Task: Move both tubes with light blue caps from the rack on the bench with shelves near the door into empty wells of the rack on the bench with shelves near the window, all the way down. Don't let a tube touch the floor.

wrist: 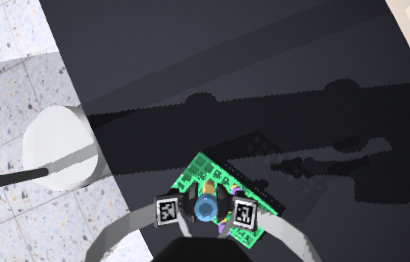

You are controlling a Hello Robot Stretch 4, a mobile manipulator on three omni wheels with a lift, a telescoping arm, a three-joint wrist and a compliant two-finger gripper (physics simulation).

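Places are measured from the robot's base along level axes (x left, y ahead, z down), in millimetres.
Where they show: hand, tool point: (206,199).
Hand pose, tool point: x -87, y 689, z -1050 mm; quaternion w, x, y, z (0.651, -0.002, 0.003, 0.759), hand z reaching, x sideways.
Things, the pixels of their top centre, and the offset from my tool point. "*": a spot on its surface instead. Level surfaces: height alone.
- tube with a light blue cap, top centre: (207,209) dx -2, dy +1, dz -27 mm
- green rack, surface spot: (200,161) * dx +8, dy -15, dz +308 mm
- dark bench top, surface height: dz +316 mm
- speckled tiled floor, surface height: dz +1078 mm
My gripper (207,199) is shut on a tube with a light blue cap (205,208), seen from above at the lower middle of the wrist view. The tube's amber body shows just behind the cap, between the dark fingertips. The gripper and tube are over the green rack (200,161), which lies at a slant on the dark bench top. Wells show at the rack's far corner. Purple caps (223,229) of other tubes show partly at its right side. The fingers hide much of the rack, and I cannot tell whether the tube's lower end is in a well.
The dark bench top (200,55) fills most of the view, with shadows across it. Its left edge borders the speckled tiled floor (25,90). A white rounded body (60,145) with a dark rod (25,176) is beside that edge. A pale beige surface (401,15) shows at the top right corner.
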